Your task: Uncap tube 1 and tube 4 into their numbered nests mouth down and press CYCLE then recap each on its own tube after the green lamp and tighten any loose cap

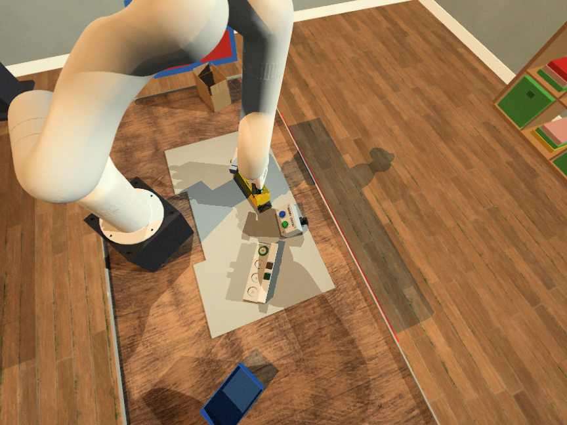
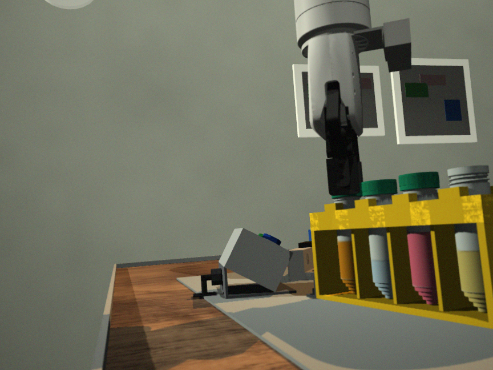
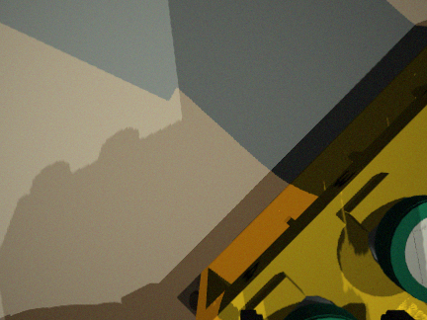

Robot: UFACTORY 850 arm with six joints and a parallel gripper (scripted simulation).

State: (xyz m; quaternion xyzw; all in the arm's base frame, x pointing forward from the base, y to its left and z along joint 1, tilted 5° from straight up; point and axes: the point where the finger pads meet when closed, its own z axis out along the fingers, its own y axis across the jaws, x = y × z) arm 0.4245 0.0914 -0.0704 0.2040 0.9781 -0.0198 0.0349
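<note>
Now: hand 1 cm above the green cap. The rest, counted from my hand: blue cycle key: 11 cm to the right, 7 cm ahead, 6 cm below; grey key housing: 13 cm to the right, 9 cm ahead, 8 cm below; green key: 15 cm to the right, 7 cm ahead, 6 cm below.
</note>
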